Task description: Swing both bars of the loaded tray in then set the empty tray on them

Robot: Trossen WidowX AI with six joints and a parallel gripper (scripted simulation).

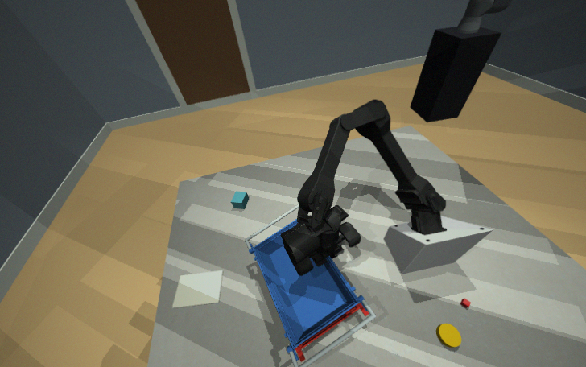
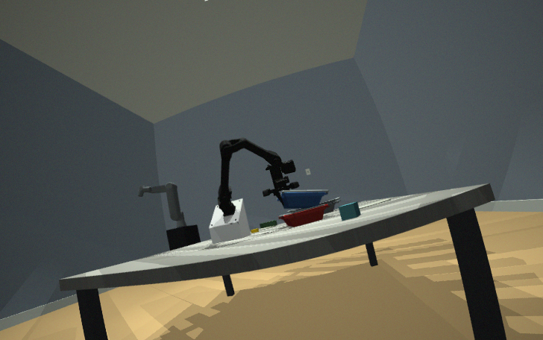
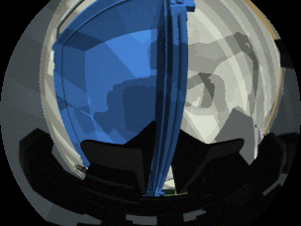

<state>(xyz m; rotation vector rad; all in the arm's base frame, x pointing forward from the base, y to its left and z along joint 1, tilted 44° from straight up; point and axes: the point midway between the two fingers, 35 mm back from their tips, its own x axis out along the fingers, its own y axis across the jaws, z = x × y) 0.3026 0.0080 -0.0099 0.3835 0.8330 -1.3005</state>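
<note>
Right now my gripper tip is 80 mm short of the blue tray, 30 mm to the right of it and 10 mm below it. The rest, counted from my gripper tip: yellow disc 280 mm behind, 220 mm to the left, 100 mm below; then green block 550 mm to the left, 280 mm behind, 90 mm below; then teal cube 360 mm to the right, 280 mm ahead, 90 mm below.
</note>
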